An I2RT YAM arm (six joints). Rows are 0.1 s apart.
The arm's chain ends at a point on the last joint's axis. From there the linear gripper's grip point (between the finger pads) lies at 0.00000 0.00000 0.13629 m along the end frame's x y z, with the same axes.
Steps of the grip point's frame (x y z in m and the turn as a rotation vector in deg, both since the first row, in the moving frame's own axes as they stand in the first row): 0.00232 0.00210 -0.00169 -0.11 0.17 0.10; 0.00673 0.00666 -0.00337 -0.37 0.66 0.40; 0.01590 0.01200 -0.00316 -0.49 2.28 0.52; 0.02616 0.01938 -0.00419 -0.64 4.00 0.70; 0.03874 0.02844 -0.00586 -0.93 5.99 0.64
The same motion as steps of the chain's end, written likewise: 0.00192 0.00184 -0.00169 -0.11 0.17 0.10; 0.00516 0.00577 -0.00336 -0.37 0.66 0.40; 0.01048 0.01081 -0.00305 -0.49 2.28 0.52; 0.01666 0.01780 -0.00385 -0.64 4.00 0.70; 0.02453 0.02615 -0.00510 -0.93 5.99 0.64
